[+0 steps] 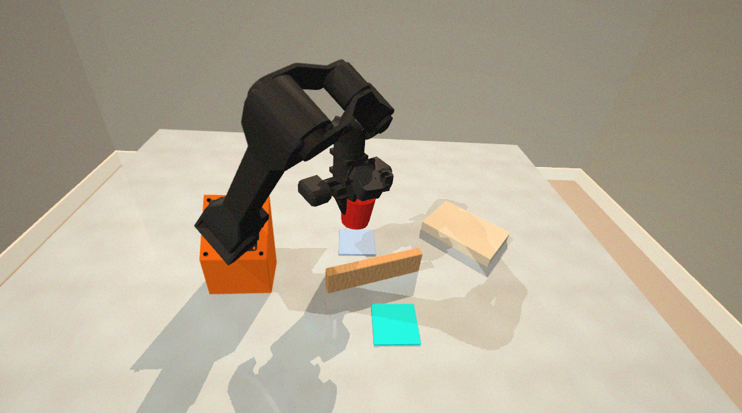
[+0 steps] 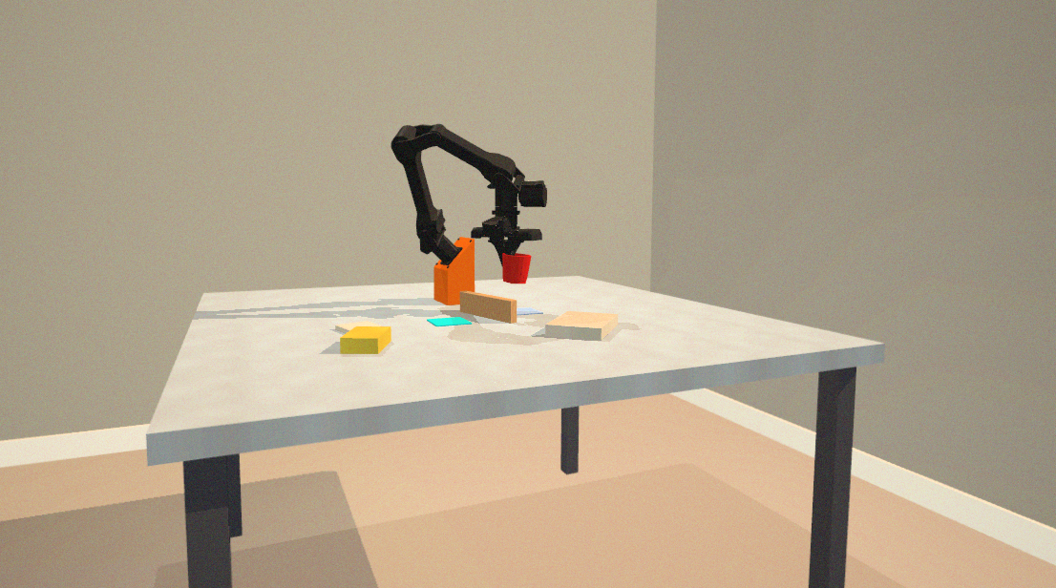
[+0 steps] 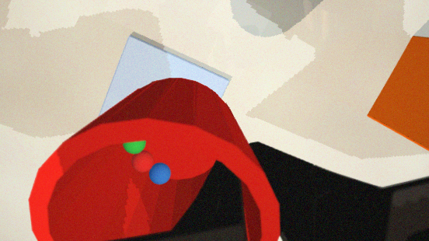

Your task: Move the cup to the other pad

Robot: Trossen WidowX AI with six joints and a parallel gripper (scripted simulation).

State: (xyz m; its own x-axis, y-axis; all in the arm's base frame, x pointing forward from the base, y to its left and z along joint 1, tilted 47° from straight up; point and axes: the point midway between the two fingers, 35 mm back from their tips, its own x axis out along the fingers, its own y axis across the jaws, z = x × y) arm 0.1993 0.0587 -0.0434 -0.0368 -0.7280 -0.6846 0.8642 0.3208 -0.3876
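Now: gripper tip 40 mm short of the red marble, 30 mm to the right of it and 30 mm above it. The rest, counted from my gripper tip: blue marble (30 mm ahead, 30 mm to the left, 20 mm below); red cup (30 mm ahead, 10 mm to the left); green marble (40 mm ahead, 20 mm to the left, 30 mm below).
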